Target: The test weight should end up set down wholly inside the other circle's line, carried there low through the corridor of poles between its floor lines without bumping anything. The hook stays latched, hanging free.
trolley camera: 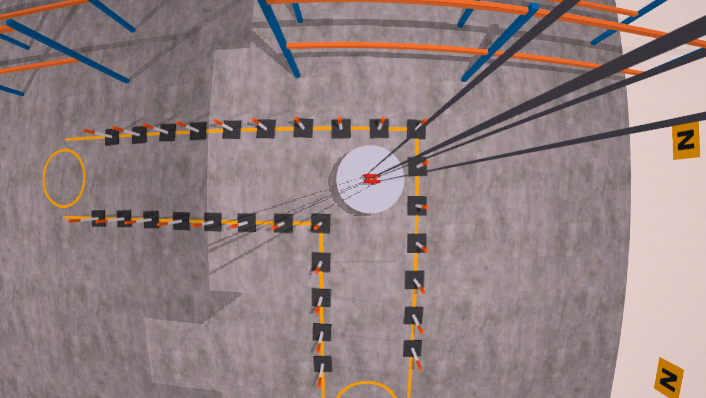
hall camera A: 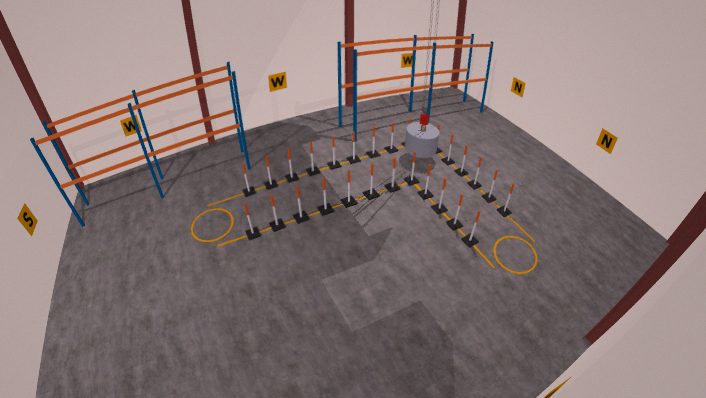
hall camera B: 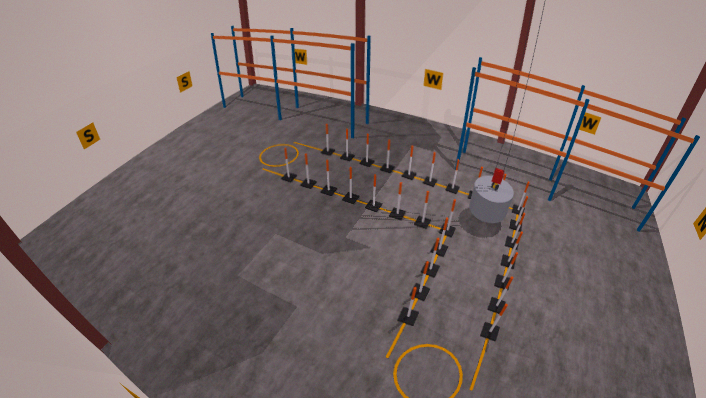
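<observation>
The test weight (hall camera A: 421, 142) (hall camera B: 490, 203) (trolley camera: 370, 197), a grey cylinder, hangs a little above the floor at the corridor's corner, its shadow under it. My gripper, the hook under the red block (hall camera A: 423, 127) (hall camera B: 495, 185) (trolley camera: 371, 179), is shut on the weight at its top; the latch is too small to make out. One circle (hall camera A: 192, 227) (hall camera B: 260, 159) (trolley camera: 44, 177) lies at the end of the longer leg. Another circle (hall camera A: 494, 255) (hall camera B: 395, 374) (trolley camera: 366, 382) lies at the end of the shorter leg, cut off in the trolley view.
Orange-tipped poles on black bases line both legs, such as the inner corner pole (hall camera A: 412, 170) (hall camera B: 450, 216) (trolley camera: 320, 223) and the outer corner pole (trolley camera: 416, 129). Blue-and-orange racks (hall camera A: 355, 95) (hall camera B: 352, 90) (trolley camera: 280, 40) stand beyond the corridor along the W wall.
</observation>
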